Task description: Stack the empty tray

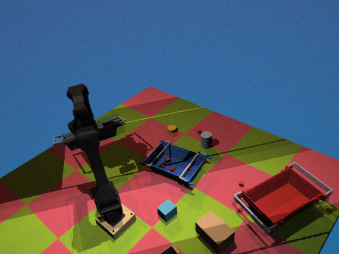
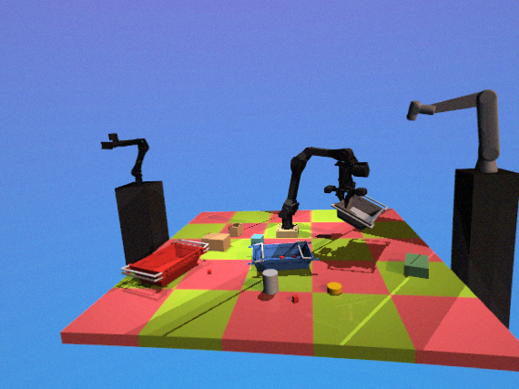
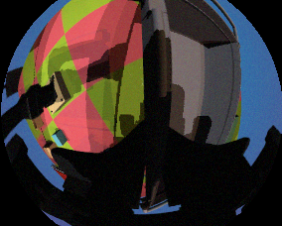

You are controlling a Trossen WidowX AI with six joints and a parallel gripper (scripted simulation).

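The grey tray is 3 cm ahead of my gripper tip and 7 cm to the left of it. Also, from my gripper tip: yellow disc: 42 cm ahead, 8 cm to the right, 17 cm below; then teal cube: 43 cm to the right, 16 cm below; then green box: 25 cm ahead, 24 cm to the left, 16 cm below.
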